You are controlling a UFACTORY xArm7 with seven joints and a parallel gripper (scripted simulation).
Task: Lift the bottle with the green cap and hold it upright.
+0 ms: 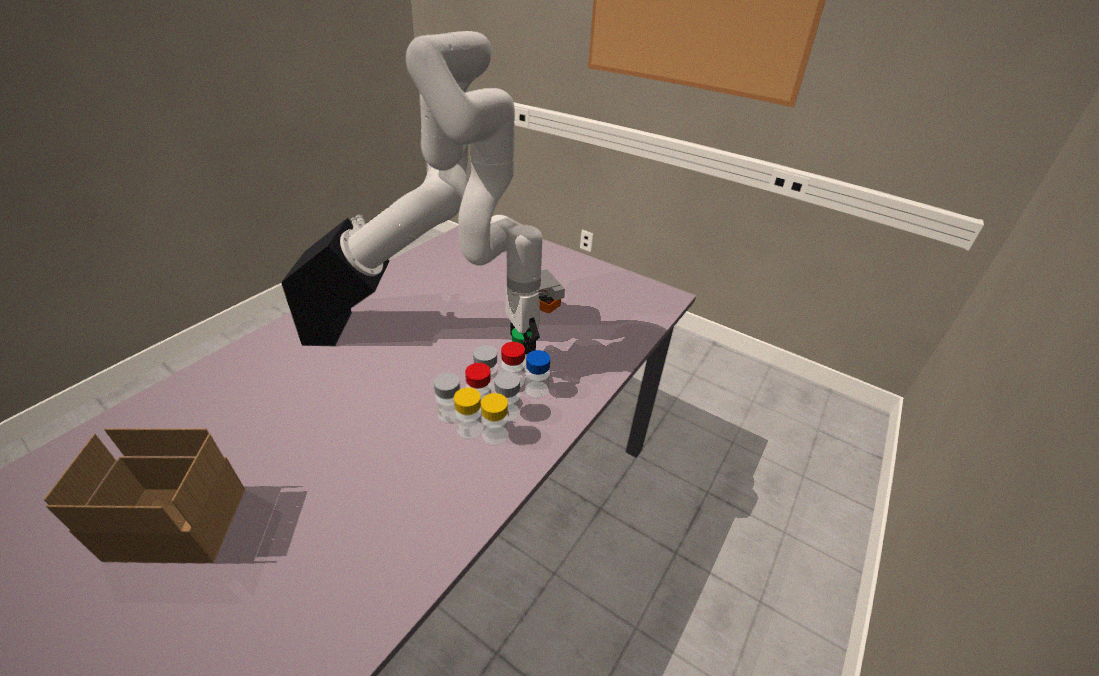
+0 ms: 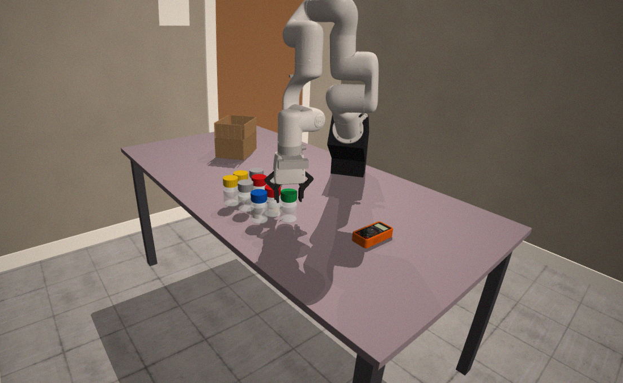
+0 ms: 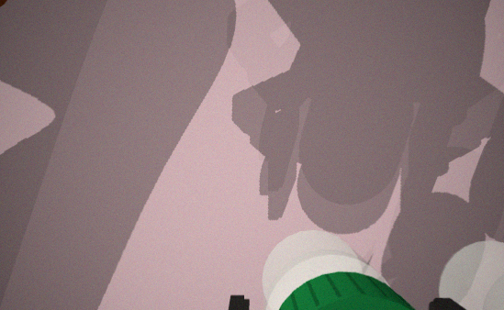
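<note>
My hand is 4 cm above the green-capped bottle. Round my hand: cardboard box (78 cm to the right, 3 cm ahead, 2 cm below); blue-capped bottle (10 cm ahead, 4 cm below, 2 cm to the right); orange multimeter (22 cm behind, 20 cm to the left, 7 cm below).
</note>
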